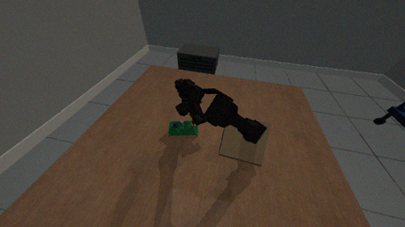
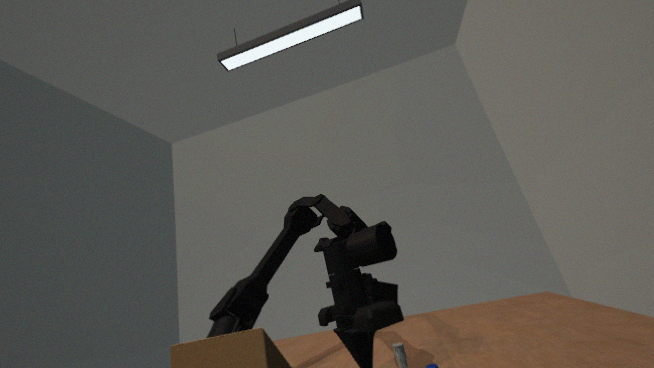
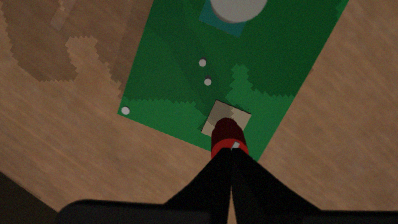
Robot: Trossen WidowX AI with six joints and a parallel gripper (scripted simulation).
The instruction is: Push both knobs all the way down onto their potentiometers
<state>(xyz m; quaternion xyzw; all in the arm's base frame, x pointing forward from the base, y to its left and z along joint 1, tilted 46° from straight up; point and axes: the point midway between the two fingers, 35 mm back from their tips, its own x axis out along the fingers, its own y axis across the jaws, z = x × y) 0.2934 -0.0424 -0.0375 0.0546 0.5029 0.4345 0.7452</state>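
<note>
Now: gripper tip 10 mm above the red knob.
</note>
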